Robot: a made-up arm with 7 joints. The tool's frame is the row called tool. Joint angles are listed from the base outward. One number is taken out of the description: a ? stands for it. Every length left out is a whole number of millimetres.
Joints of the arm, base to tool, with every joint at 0 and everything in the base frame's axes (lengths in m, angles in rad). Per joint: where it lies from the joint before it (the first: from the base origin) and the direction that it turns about. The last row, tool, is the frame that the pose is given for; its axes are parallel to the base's.
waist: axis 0 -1 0 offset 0 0.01 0.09
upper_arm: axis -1 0 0 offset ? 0 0.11
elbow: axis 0 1 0 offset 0 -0.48 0.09
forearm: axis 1 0 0 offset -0.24 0 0.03
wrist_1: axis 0 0 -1 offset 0 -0.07 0.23
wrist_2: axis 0 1 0 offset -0.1 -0.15 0
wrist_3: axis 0 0 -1 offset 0.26 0 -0.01
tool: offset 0.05 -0.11 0
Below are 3 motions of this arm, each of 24 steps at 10 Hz.
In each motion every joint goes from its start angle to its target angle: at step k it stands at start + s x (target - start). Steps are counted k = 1, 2, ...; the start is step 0. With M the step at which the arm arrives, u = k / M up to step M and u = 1 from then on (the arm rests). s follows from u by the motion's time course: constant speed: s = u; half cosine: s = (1 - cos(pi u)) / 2; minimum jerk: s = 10 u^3 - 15 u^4 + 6 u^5.
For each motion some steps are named. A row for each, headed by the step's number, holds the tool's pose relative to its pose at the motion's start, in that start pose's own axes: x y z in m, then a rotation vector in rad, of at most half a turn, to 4 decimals.
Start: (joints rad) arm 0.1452 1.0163 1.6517 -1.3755 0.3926 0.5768 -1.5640
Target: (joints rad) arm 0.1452 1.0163 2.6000 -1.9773 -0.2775 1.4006 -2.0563
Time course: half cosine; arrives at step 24
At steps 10, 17, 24:
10: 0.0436 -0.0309 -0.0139 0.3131 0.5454 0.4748
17: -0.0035 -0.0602 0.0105 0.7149 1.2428 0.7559
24: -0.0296 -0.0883 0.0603 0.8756 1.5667 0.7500

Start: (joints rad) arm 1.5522 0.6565 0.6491 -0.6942 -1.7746 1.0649 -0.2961
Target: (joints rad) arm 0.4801 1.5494 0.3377 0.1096 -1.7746 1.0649 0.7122
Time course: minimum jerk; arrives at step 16
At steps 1, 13, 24:
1: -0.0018 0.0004 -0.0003 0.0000 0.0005 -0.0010
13: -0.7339 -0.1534 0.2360 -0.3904 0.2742 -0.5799
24: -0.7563 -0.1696 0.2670 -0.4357 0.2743 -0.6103

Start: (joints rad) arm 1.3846 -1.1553 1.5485 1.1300 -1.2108 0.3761 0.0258
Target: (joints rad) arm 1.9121 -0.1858 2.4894 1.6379 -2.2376 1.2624 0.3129
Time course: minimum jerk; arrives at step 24
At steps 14, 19, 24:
14: 0.0744 0.3072 -0.1651 -0.5404 0.2508 -0.4222
19: 0.0847 0.3600 -0.2511 -0.8825 0.2570 -0.6925
24: 0.0826 0.3672 -0.2696 -0.9635 0.2487 -0.7653

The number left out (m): -0.11
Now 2 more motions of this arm.
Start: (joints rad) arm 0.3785 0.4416 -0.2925 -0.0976 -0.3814 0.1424 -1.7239
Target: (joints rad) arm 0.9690 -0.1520 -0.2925 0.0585 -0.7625 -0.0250 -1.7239
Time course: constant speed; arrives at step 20
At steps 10, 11, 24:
10: 0.1055 0.1431 -0.1622 -0.5004 -0.0956 0.0212
11: 0.1164 0.1530 -0.1805 -0.5540 -0.0994 0.0269
24: 0.2096 0.2044 -0.3576 -1.0542 -0.0857 0.1085

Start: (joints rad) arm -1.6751 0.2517 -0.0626 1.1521 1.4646 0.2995 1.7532
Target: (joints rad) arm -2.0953 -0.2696 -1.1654 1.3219 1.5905 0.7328 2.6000
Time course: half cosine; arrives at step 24
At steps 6, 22, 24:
6: -0.0401 0.0818 -0.0162 -0.1617 -0.0189 -0.0368
22: -0.2295 0.3965 -0.2805 -0.9271 -0.3235 -0.1491
24: -0.2327 0.3996 -0.2871 -0.9373 -0.3316 -0.1481

